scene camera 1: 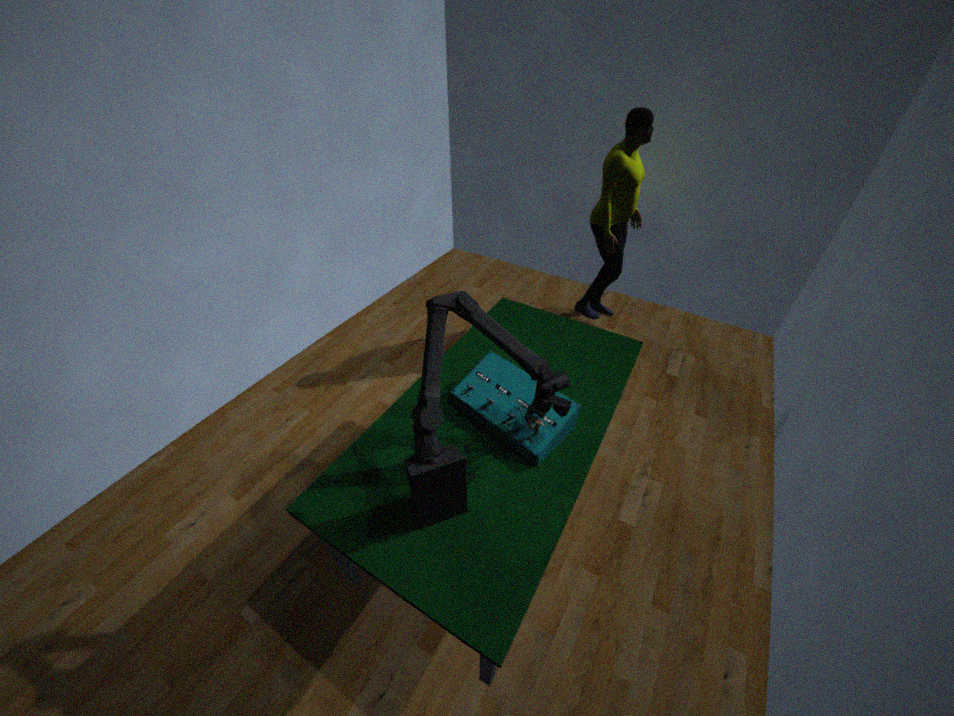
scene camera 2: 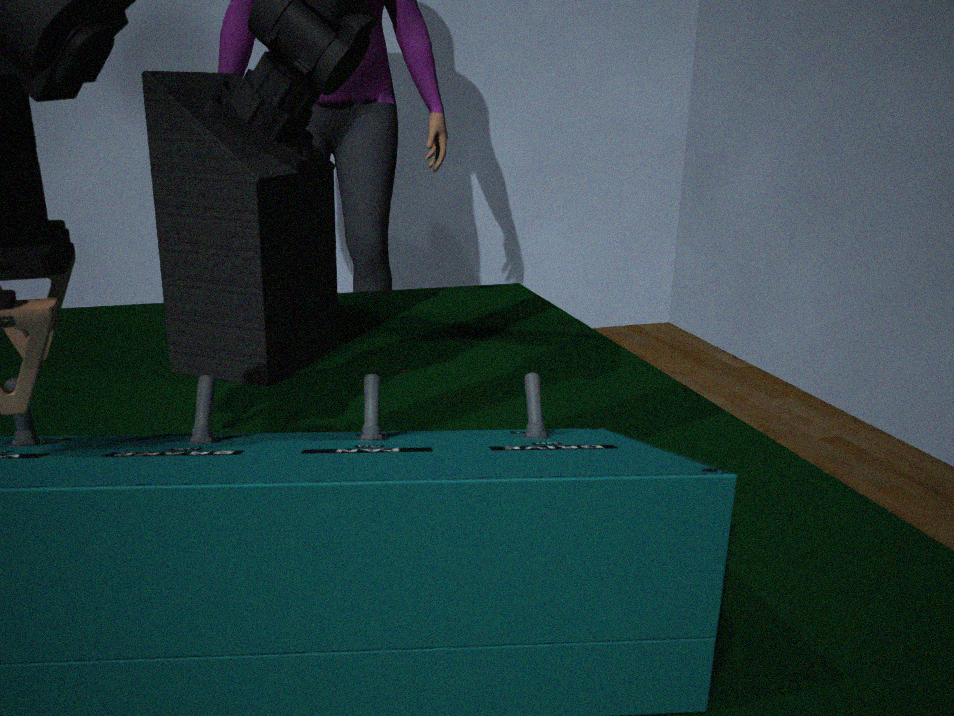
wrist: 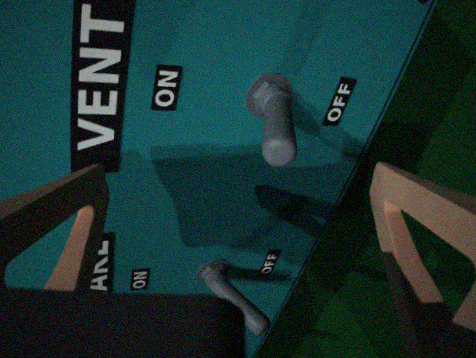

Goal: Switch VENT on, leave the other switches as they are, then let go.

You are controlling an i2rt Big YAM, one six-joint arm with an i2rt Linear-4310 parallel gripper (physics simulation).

Labels:
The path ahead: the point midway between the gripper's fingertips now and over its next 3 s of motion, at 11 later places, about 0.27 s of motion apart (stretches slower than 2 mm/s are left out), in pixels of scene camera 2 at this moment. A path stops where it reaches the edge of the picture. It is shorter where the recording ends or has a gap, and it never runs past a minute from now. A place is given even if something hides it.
The gripper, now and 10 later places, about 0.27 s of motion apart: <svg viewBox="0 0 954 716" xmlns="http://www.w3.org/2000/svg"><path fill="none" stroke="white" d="M26 385L25 386L6 417L9 412L26 351L24 345L50 338L47 350L54 397L49 394L29 380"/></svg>

